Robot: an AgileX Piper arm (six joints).
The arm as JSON. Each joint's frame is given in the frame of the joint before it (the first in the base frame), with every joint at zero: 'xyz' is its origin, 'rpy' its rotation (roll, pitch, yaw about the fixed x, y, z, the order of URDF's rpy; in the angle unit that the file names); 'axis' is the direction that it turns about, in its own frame. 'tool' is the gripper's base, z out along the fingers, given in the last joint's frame.
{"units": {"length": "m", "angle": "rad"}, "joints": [
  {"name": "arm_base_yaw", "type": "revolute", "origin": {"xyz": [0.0, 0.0, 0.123], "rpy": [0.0, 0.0, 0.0]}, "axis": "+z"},
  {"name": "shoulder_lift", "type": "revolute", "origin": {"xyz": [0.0, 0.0, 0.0], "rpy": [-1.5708, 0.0, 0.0]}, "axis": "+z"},
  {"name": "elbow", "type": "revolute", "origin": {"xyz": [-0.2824, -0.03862, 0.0], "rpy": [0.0, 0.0, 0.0]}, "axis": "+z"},
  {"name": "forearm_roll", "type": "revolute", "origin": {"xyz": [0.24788, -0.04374, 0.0], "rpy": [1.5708, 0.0, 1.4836]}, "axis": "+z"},
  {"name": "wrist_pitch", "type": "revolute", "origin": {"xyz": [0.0, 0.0, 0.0], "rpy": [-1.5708, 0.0, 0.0]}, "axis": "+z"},
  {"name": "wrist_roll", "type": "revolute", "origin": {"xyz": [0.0, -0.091, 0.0], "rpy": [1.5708, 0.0, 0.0]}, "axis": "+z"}
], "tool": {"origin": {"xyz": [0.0, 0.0, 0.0], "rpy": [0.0, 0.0, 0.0]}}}
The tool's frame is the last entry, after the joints.
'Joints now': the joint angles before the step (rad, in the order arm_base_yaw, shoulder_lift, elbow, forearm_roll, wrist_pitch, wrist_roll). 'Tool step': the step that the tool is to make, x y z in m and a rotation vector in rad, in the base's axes. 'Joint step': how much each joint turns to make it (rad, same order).
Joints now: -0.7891, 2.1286, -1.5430, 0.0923, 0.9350, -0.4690
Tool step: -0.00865, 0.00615, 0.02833, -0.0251, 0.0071, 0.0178
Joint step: 0.0000, -0.0772, 0.0135, -0.0271, 0.0512, -0.0020
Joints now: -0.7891, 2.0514, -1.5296, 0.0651, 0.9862, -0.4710
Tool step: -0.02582, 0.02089, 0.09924, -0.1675, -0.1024, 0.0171
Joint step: 0.0000, -0.2536, 0.0035, -0.0483, 0.0591, 0.0000
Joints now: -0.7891, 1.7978, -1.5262, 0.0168, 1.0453, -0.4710
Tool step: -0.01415, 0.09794, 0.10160, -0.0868, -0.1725, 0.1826
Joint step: 0.1800, -0.3054, 0.0011, 0.0444, 0.1167, 0.0000
